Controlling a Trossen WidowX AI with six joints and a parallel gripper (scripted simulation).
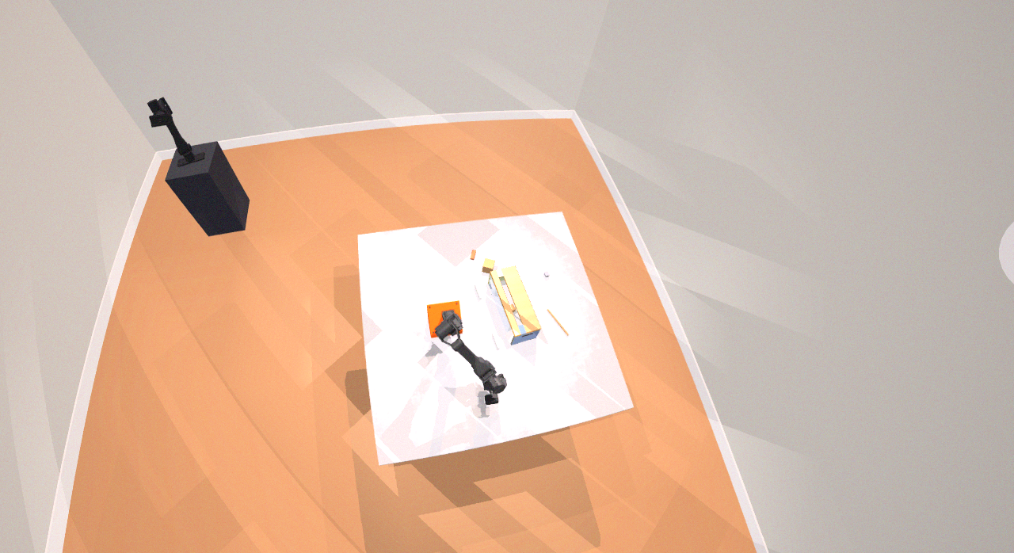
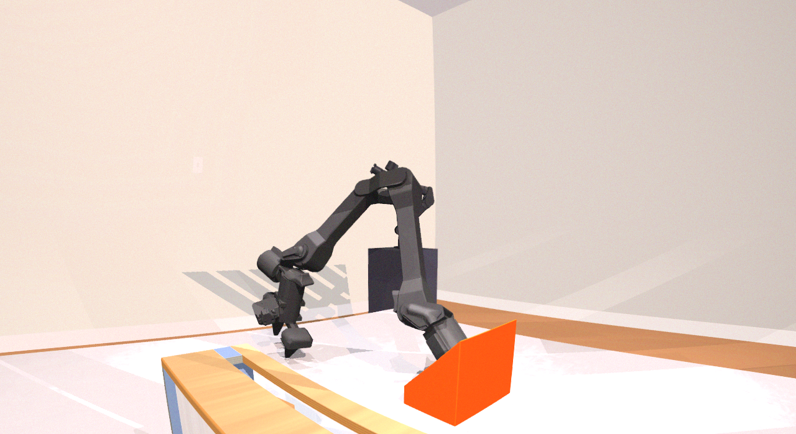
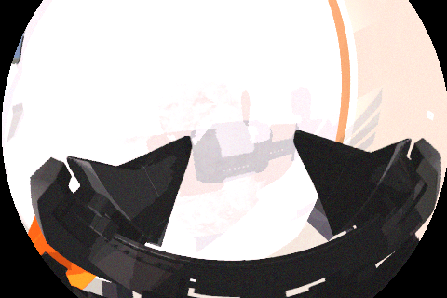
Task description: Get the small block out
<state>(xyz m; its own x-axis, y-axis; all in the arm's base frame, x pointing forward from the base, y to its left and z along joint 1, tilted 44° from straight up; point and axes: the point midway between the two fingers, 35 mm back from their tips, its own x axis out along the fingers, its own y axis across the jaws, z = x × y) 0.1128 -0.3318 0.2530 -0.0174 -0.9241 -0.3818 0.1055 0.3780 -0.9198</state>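
My gripper tip is 20 cm short of the clear-fronted box, 44 cm to the right of it and 4 cm below it. From my gripper tip the other things lie so: tan block 21 cm ahead, 41 cm to the left, 6 cm above; thin orange stick 46 cm ahead, 32 cm to the left, 2 cm below.
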